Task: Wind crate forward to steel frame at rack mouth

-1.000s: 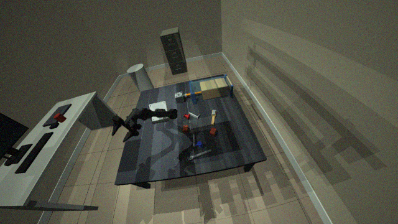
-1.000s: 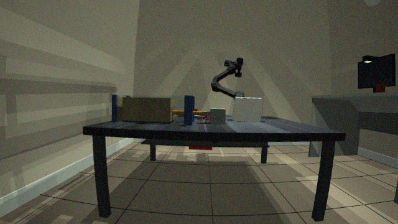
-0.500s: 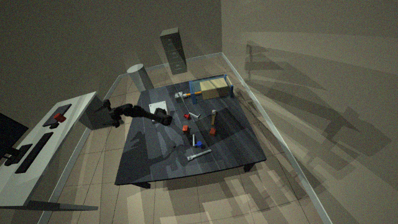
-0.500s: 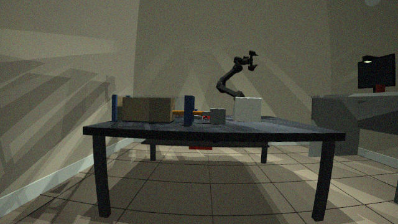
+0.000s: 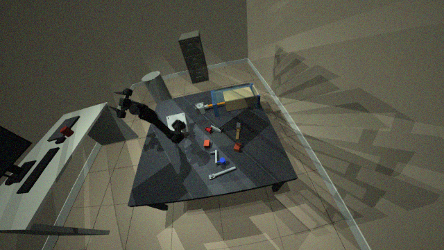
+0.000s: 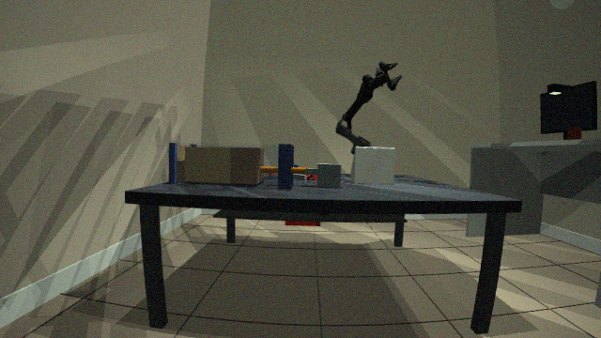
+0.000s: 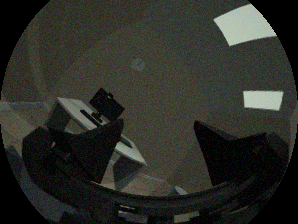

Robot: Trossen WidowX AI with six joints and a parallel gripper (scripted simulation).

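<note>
Right now my gripper tip is 62 cm above the crank arm, 56 cm short of it and 6 cm to the right of it. From my gripper tip the other things lie so: grey winch: 60 cm below, 47 cm ahead, 37 cm to the left; then red knob: 61 cm below, 52 cm ahead, 7 cm to the left; then blue knob: 60 cm below, 54 cm ahead, 30 cm to the right.
</note>
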